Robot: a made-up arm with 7 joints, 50 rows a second.
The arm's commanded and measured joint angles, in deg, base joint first. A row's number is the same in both.
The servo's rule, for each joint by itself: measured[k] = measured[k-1] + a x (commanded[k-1-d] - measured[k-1]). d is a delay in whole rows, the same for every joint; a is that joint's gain. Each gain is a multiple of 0.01, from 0.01 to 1. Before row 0 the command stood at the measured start. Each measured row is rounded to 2 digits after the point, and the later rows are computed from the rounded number. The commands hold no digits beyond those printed.
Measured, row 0:
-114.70 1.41 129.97 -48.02 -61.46 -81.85 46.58
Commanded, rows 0 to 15:
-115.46 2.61 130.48 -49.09 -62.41 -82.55 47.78
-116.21 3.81 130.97 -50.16 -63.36 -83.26 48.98
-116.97 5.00 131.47 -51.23 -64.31 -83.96 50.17
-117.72 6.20 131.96 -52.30 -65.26 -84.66 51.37
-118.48 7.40 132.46 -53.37 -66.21 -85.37 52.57
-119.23 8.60 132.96 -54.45 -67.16 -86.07 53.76
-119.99 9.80 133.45 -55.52 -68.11 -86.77 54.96
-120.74 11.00 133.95 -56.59 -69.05 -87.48 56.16
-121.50 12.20 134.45 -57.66 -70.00 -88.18 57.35
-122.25 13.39 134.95 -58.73 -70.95 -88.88 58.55
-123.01 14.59 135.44 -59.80 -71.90 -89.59 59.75
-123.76 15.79 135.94 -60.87 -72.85 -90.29 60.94
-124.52 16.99 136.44 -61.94 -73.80 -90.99 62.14
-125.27 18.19 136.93 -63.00 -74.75 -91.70 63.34
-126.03 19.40 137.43 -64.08 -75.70 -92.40 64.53
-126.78 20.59 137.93 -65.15 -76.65 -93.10 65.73
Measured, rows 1 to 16:
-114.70 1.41 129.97 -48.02 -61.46 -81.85 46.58
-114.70 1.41 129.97 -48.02 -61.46 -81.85 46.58
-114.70 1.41 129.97 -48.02 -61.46 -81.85 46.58
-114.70 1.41 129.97 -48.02 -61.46 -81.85 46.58
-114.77 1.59 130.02 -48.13 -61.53 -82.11 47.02
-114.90 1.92 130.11 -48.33 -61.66 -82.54 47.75
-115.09 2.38 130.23 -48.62 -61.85 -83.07 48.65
-115.33 2.95 130.39 -48.99 -62.09 -83.66 49.66
-115.61 3.62 130.58 -49.43 -62.38 -84.29 50.74
-115.94 4.37 130.79 -49.93 -62.71 -84.95 51.86
-116.30 5.18 131.03 -50.49 -63.09 -85.62 53.01
-116.70 6.05 131.29 -51.10 -63.51 -86.31 54.18
-117.13 6.97 131.57 -51.76 -63.96 -87.00 55.35
-117.59 7.93 131.87 -52.46 -64.45 -87.70 56.53
-118.08 8.93 132.19 -53.19 -64.97 -88.40 57.72
-118.59 9.96 132.53 -53.96 -65.52 -89.10 58.91
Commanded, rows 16 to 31:
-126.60 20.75 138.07 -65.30 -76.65 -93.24 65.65
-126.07 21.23 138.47 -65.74 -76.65 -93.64 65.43
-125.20 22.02 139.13 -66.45 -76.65 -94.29 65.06
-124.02 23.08 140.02 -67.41 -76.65 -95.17 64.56
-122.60 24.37 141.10 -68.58 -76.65 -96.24 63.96
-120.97 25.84 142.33 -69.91 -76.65 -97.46 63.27
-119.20 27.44 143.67 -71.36 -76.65 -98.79 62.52
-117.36 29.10 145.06 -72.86 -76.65 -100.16 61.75
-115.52 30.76 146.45 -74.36 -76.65 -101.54 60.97
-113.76 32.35 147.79 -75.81 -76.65 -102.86 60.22
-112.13 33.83 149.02 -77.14 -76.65 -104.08 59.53
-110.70 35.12 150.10 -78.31 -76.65 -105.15 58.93
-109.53 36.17 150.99 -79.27 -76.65 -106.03 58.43
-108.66 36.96 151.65 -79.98 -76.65 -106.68 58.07
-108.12 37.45 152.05 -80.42 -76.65 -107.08 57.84
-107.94 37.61 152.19 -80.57 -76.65 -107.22 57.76
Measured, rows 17 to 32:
-119.12 11.01 132.88 -54.76 -66.10 -89.80 60.11
-119.67 12.09 133.24 -55.58 -66.71 -90.50 61.31
-120.24 13.19 133.62 -56.43 -67.34 -91.20 62.50
-120.83 14.30 134.01 -57.30 -67.99 -91.90 63.70
-121.35 15.27 134.38 -58.10 -68.60 -92.40 64.42
-121.77 16.16 134.75 -58.86 -69.16 -92.86 64.79
-122.08 17.04 135.14 -59.62 -69.68 -93.39 64.89
-122.25 17.95 135.58 -60.40 -70.17 -94.05 64.77
-122.28 18.91 136.08 -61.22 -70.62 -94.86 64.47
-122.16 19.95 136.64 -62.09 -71.04 -95.82 64.03
-121.89 21.07 137.27 -63.02 -71.43 -96.92 63.47
-121.48 22.27 137.97 -64.00 -71.80 -98.12 62.83
-120.94 23.54 138.73 -65.04 -72.14 -99.39 62.14
-120.29 24.86 139.55 -66.12 -72.46 -100.67 61.43
-119.56 26.21 140.40 -67.22 -72.75 -101.93 60.73
-118.76 27.55 141.27 -68.33 -73.02 -103.12 60.06

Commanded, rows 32 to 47:
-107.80 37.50 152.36 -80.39 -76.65 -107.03 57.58
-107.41 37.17 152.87 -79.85 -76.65 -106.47 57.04
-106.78 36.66 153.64 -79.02 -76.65 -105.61 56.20
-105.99 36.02 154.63 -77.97 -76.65 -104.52 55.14
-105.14 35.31 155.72 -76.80 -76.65 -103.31 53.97
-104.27 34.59 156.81 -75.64 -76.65 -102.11 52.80
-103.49 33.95 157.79 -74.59 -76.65 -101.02 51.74
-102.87 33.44 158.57 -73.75 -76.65 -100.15 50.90
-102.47 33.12 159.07 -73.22 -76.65 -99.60 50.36
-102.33 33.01 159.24 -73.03 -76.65 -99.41 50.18
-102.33 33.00 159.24 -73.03 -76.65 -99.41 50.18
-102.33 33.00 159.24 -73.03 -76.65 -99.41 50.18
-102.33 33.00 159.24 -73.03 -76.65 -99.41 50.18
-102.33 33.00 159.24 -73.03 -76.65 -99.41 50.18
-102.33 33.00 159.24 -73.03 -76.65 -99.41 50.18
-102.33 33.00 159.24 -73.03 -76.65 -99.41 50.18
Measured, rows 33 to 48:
-117.93 28.84 142.14 -69.42 -73.27 -104.20 59.46
-117.10 30.06 143.00 -70.48 -73.51 -105.12 58.95
-116.29 31.17 143.81 -71.47 -73.73 -105.85 58.54
-115.54 32.14 144.56 -72.38 -73.93 -106.36 58.25
-114.84 32.94 145.26 -73.18 -74.12 -106.61 58.00
-114.17 33.57 145.94 -73.85 -74.30 -106.56 57.64
-113.50 34.03 146.63 -74.37 -74.46 -106.21 57.11
-112.82 34.33 147.35 -74.73 -74.61 -105.58 56.38
-112.13 34.48 148.10 -74.94 -74.75 -104.74 55.49
-111.42 34.50 148.88 -75.01 -74.88 -103.77 54.49
-110.71 34.42 149.68 -74.97 -75.00 -102.75 53.47
-110.00 34.27 150.48 -74.85 -75.12 -101.79 52.52
-109.32 34.10 151.25 -74.69 -75.23 -100.98 51.72
-108.69 33.94 151.97 -74.52 -75.33 -100.40 51.15
-108.12 33.80 152.62 -74.37 -75.42 -100.03 50.79
-107.60 33.68 153.22 -74.24 -75.51 -99.80 50.56

